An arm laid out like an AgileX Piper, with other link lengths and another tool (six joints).
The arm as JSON. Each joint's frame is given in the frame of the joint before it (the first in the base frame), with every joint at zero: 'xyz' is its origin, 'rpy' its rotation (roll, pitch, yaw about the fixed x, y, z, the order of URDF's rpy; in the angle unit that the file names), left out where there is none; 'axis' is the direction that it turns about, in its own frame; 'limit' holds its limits. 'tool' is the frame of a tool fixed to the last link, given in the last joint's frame.
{
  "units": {
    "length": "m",
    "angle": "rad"
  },
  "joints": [
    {
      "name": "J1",
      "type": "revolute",
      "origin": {
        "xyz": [
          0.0,
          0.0,
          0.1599
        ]
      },
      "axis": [
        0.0,
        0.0,
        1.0
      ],
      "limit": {
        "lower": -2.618,
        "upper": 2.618
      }
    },
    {
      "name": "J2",
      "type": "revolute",
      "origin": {
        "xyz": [
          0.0,
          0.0,
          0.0
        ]
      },
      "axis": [
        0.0,
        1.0,
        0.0
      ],
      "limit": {
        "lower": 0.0,
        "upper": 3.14
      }
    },
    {
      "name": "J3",
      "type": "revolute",
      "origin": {
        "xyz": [
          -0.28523,
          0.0,
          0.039
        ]
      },
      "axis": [
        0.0,
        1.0,
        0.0
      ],
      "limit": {
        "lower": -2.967,
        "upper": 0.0
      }
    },
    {
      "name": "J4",
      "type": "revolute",
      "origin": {
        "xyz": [
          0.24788,
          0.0,
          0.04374
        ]
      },
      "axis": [
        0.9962,
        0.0,
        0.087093
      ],
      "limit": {
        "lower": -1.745,
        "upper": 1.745
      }
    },
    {
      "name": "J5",
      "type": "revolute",
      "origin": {
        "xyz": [
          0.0,
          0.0,
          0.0
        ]
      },
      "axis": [
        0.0,
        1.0,
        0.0
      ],
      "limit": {
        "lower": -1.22,
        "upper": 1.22
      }
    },
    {
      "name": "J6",
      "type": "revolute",
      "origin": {
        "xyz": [
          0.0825,
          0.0,
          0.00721
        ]
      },
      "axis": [
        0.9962,
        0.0,
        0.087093
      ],
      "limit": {
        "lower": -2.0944,
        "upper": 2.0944
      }
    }
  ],
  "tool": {
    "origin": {
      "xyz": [
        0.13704,
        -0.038,
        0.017
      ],
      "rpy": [
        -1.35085,
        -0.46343,
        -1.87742
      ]
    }
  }
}
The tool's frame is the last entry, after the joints.
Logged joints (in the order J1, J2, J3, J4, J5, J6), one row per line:
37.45, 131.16, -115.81, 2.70, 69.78, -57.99
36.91, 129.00, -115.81, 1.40, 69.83, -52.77
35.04, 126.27, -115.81, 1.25, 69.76, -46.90
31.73, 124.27, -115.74, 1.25, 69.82, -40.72
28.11, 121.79, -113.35, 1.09, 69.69, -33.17
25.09, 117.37, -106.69, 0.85, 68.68, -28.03
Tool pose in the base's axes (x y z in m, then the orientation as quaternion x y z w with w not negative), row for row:
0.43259, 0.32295, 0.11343, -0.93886, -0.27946, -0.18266, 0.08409
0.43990, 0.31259, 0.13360, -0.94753, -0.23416, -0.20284, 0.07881
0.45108, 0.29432, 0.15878, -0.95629, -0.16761, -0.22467, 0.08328
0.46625, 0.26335, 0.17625, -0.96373, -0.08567, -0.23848, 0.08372
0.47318, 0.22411, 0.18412, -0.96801, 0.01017, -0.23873, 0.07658
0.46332, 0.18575, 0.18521, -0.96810, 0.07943, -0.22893, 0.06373
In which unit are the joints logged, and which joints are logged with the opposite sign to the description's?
The joints are logged in degrees. Opposite sign: none.
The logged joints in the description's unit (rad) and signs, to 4 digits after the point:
0.6536, 2.2892, -2.0213, 0.0471, 1.2179, -1.0121
0.6442, 2.2515, -2.0213, 0.0244, 1.2188, -0.9210
0.6116, 2.2038, -2.0213, 0.0218, 1.2175, -0.8186
0.5538, 2.1689, -2.0200, 0.0218, 1.2186, -0.7107
0.4906, 2.1256, -1.9783, 0.0190, 1.2163, -0.5789
0.4379, 2.0485, -1.8621, 0.0148, 1.1987, -0.4892

